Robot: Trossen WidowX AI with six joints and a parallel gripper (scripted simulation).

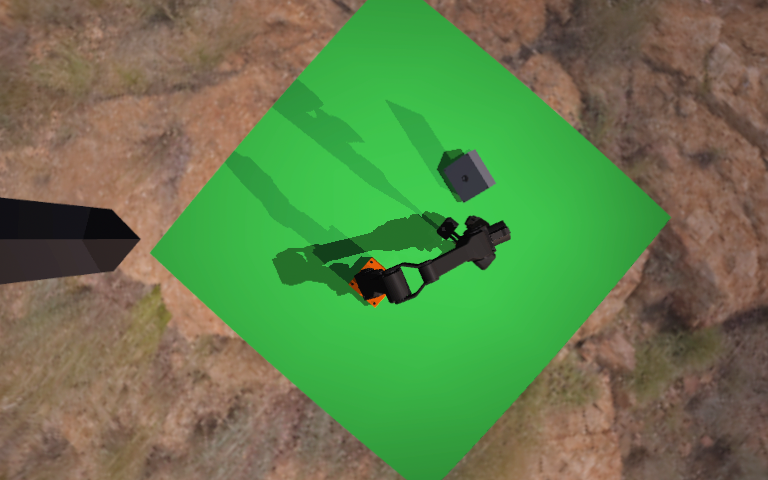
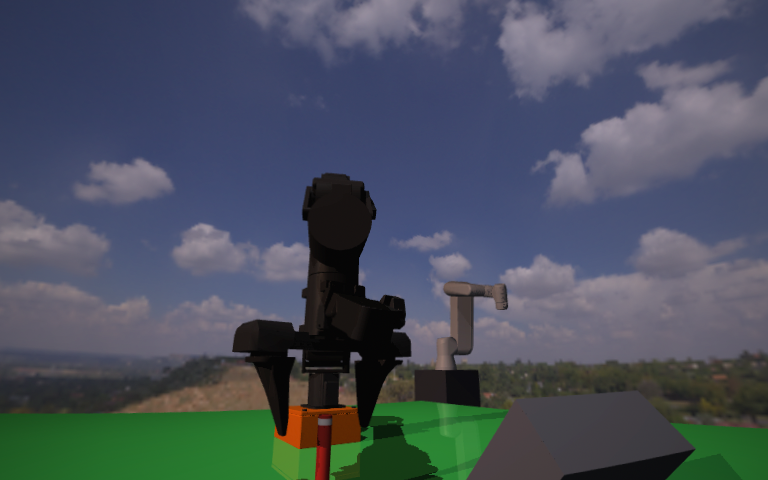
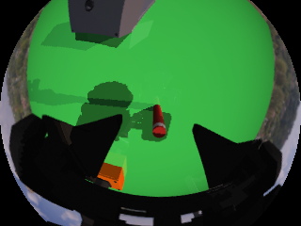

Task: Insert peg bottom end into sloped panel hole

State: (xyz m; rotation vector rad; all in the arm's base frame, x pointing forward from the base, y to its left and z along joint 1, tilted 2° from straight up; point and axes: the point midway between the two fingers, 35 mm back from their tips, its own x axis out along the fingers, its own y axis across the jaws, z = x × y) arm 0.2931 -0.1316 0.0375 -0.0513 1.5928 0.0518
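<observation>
My gripper tip is 1 cm above the round red peg. The rest, counted from my gripper tip: sloped dark grey panel: 18 cm ahead, 13 cm to the left, 2 cm below.
</observation>
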